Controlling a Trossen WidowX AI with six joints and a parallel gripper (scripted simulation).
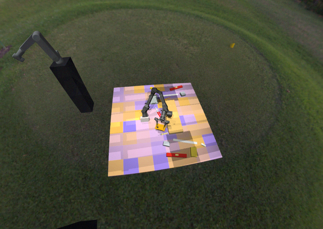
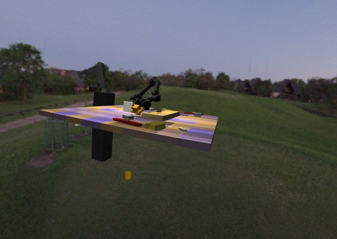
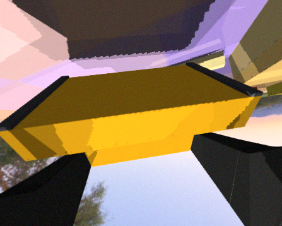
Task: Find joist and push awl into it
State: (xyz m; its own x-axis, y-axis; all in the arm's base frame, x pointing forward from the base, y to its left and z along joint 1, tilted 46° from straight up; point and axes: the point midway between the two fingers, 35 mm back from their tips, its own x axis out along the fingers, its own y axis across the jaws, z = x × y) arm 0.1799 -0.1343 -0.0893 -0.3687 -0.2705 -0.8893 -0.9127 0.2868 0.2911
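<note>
My gripper tip is now 2 cm short of the awl, 6 cm to the left of it and 7 cm above it. From my gripper tip the other things lie so: grey block 5 cm ahead, 19 cm to the right, 7 cm below; yellow stud finder 1 cm behind, 1 cm to the left, 1 cm below; yellow block 34 cm ahead, 34 cm to the right, 6 cm below.
</note>
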